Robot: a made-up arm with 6 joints. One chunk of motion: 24 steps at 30 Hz.
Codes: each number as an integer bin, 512 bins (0 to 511) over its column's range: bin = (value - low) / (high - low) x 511, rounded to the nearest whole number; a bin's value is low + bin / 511 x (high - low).
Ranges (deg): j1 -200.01..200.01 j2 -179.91..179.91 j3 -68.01..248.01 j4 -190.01..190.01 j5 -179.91..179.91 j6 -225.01..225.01
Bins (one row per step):
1: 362 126 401 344 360 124
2: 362 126 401 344 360 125
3: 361 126 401 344 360 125
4: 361 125 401 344 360 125
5: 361 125 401 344 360 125
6: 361 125 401 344 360 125
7: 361 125 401 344 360 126
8: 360 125 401 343 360 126
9: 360 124 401 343 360 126
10: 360 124 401 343 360 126
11: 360 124 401 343 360 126
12: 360 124 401 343 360 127
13: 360 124 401 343 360 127
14: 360 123 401 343 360 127
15: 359 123 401 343 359 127
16: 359 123 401 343 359 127
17: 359 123 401 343 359 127
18: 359 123 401 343 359 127
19: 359 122 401 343 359 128
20: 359 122 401 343 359 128
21: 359 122 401 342 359 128
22: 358 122 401 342 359 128
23: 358 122 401 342 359 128
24: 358 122 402 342 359 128
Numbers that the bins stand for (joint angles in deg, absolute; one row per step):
1: 83.37 -91.19 179.98 65.82 73.58 -115.81
2: 83.37 -91.19 179.98 65.82 73.58 -114.93
3: 82.59 -91.19 179.98 65.82 73.58 -114.93
4: 82.59 -91.89 179.98 65.82 73.58 -114.93
5: 82.59 -91.89 179.98 65.82 73.58 -114.93
6: 82.59 -91.89 179.98 65.82 73.58 -114.93
7: 82.59 -91.89 179.98 65.82 73.58 -114.05
8: 81.80 -91.89 179.98 65.07 73.58 -114.05
9: 81.80 -92.60 179.98 65.07 73.58 -114.05
10: 81.80 -92.60 179.98 65.07 73.58 -114.05
11: 81.80 -92.60 179.98 65.07 73.58 -114.05
12: 81.80 -92.60 179.98 65.07 73.58 -113.17
13: 81.80 -92.60 179.98 65.07 73.58 -113.17
14: 81.80 -93.30 179.98 65.07 73.58 -113.17
15: 81.02 -93.30 179.98 65.07 72.88 -113.17
16: 81.02 -93.30 179.98 65.07 72.88 -113.17
17: 81.02 -93.30 179.98 65.07 72.88 -113.17
18: 81.02 -93.30 179.98 65.07 72.88 -113.17
19: 81.02 -94.00 179.98 65.07 72.88 -112.28
20: 81.02 -94.00 179.98 65.07 72.88 -112.28
21: 81.02 -94.00 179.98 64.33 72.88 -112.28
22: 80.24 -94.00 179.98 64.33 72.88 -112.28
23: 80.24 -94.00 179.98 64.33 72.88 -112.28
24: 80.24 -94.00 180.60 64.33 72.88 -112.28

